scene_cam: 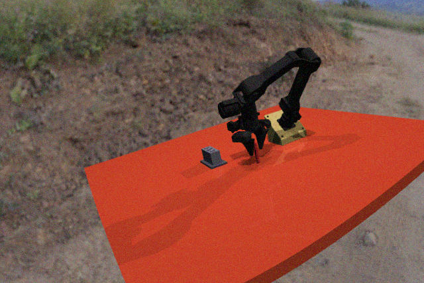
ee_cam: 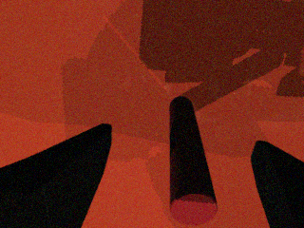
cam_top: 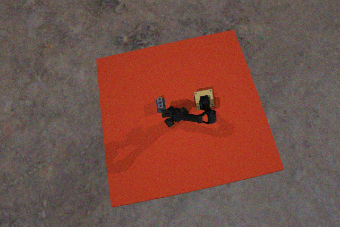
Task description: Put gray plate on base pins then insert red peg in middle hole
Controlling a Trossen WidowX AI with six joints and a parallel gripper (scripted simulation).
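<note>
Now: gripper tip 170 mm to the left of the gray plate and 110 mm short of it. The rest, counted from my gripper tip: red peg (right at my gripper tip); base (170 mm to the right, 110 mm ahead, 30 mm below).
</note>
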